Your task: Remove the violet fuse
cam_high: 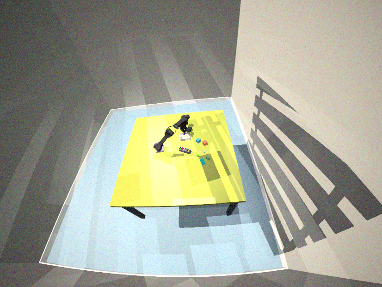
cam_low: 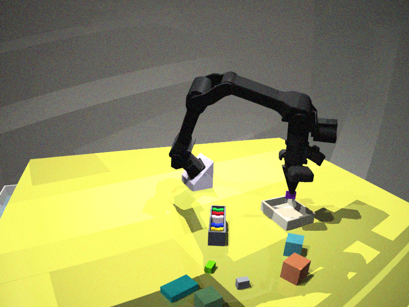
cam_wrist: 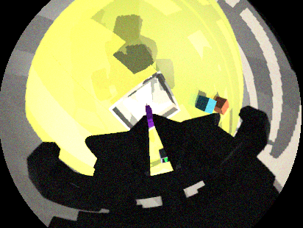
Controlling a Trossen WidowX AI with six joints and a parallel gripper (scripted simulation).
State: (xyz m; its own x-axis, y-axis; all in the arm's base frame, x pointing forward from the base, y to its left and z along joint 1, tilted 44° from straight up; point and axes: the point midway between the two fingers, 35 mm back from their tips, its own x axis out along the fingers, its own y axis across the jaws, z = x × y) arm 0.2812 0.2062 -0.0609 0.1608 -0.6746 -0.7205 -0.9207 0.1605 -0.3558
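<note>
Right now the violet fuse is 10 mm below my gripper tip. From my gripper tip the other things lie so: teal cube: 160 mm ahead, 80 mm to the right, 50 mm below; then orange cube: 240 mm ahead, 130 mm to the right, 50 mm below; then tray: 70 mm below.
</note>
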